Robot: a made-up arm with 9 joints. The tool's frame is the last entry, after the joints. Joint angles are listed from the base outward.
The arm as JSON. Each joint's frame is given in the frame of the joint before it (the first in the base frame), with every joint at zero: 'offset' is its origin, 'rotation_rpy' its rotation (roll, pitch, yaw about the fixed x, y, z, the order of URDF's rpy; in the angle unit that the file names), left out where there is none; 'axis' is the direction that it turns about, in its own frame. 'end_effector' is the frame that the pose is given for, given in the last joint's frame.
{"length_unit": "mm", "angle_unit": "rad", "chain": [
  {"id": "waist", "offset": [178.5, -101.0, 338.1], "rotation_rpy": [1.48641, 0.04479, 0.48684], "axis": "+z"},
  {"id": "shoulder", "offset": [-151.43, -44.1, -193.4], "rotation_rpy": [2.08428, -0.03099, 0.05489], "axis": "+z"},
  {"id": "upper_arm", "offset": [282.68, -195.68, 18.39], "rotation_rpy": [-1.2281, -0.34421, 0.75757], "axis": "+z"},
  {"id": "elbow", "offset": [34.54, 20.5, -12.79], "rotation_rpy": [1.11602, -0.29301, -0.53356], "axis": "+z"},
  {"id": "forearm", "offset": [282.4, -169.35, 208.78], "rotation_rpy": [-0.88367, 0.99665, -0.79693], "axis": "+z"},
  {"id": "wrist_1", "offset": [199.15, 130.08, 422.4], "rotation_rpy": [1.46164, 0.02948, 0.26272], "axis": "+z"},
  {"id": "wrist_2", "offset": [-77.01, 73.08, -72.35], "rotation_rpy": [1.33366, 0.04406, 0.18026], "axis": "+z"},
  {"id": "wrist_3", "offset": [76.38, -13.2, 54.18], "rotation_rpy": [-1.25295, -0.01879, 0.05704], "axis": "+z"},
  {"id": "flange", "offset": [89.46, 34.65, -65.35], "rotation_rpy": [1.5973, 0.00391, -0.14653], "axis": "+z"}
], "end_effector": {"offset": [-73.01, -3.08, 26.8], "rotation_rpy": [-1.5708, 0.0, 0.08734]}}
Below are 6 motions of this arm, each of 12 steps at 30 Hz.
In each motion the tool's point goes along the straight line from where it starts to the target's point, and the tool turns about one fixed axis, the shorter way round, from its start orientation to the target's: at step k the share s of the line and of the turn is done. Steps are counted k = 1, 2, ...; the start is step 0. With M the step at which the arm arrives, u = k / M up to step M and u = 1 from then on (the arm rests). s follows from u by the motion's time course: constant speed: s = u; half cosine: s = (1 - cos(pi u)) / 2; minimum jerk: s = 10 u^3 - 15 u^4 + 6 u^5.
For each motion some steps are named. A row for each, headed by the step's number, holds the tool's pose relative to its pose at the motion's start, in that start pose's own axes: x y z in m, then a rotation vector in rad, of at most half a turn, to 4 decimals.
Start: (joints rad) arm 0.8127 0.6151 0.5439 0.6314 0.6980 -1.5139 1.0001 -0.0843 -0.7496
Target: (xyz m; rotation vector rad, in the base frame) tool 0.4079 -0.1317 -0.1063 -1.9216 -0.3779 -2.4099
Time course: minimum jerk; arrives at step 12
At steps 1, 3, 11, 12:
1: 0.0007 -0.0005 0.0003 0.0022 0.0025 -0.0016
3: 0.0142 -0.0096 0.0071 0.0447 0.0499 -0.0334
11: 0.1363 -0.0925 0.0682 0.4296 0.4793 -0.3207
12: 0.1370 -0.0930 0.0685 0.4318 0.4818 -0.3223

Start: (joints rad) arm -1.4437 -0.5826 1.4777 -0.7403 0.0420 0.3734 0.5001 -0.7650 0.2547
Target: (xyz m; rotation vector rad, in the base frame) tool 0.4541 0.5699 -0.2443 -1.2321 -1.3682 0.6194
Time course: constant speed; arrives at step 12
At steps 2, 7, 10, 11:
2: 0.0548 -0.0189 0.0187 0.0043 -0.0467 -0.0382
7: 0.1917 -0.0661 0.0656 0.0152 -0.1634 -0.1338
10: 0.2739 -0.0945 0.0936 0.0217 -0.2334 -0.1911
11: 0.3013 -0.1039 0.1030 0.0239 -0.2567 -0.2102

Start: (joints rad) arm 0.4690 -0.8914 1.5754 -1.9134 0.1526 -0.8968 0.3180 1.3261 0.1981
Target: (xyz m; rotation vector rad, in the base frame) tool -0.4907 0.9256 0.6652 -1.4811 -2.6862 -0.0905
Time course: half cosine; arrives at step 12
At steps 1, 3, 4, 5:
1: 0.0009 -0.0003 0.0013 0.0006 -0.0059 0.0088
3: 0.0080 -0.0025 0.0108 0.0048 -0.0511 0.0760
4: 0.0136 -0.0043 0.0184 0.0083 -0.0872 0.1297
5: 0.0202 -0.0064 0.0273 0.0123 -0.1293 0.1923

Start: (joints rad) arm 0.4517 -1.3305 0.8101 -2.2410 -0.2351 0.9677 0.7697 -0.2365 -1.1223
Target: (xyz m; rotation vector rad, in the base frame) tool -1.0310 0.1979 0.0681 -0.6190 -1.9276 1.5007
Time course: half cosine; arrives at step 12
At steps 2, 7, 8, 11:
2: -0.0030 -0.0053 0.0000 0.0181 0.0232 0.0089
7: -0.0280 -0.0496 -0.0004 0.1699 0.2178 0.0832
8: -0.0334 -0.0591 -0.0005 0.2024 0.2595 0.0991
11: -0.0437 -0.0775 -0.0006 0.2653 0.3401 0.1299

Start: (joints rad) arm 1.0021 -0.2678 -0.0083 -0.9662 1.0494 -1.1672 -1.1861 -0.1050 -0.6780
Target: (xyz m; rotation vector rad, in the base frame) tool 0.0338 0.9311 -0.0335 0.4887 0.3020 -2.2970
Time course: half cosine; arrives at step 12
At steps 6, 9, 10, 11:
6: 0.1241 -0.0555 0.0264 0.2669 -0.4780 -0.2258
9: 0.2119 -0.0947 0.0451 0.4556 -0.8160 -0.3854
10: 0.2316 -0.1035 0.0493 0.4981 -0.8920 -0.4213
11: 0.2440 -0.1090 0.0519 0.5247 -0.9397 -0.4438

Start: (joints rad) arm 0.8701 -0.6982 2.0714 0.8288 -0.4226 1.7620 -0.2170 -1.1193 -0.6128
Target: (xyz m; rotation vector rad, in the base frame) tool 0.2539 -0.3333 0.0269 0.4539 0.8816 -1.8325
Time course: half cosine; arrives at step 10
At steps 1, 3, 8, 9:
1: 0.0000 0.0024 -0.0020 0.0095 0.0043 0.0029
3: 0.0000 0.0202 -0.0168 0.0797 0.0366 0.0247
8: 0.0001 0.0889 -0.0739 0.3496 0.1606 0.1083
9: 0.0001 0.0958 -0.0797 0.3770 0.1732 0.1168

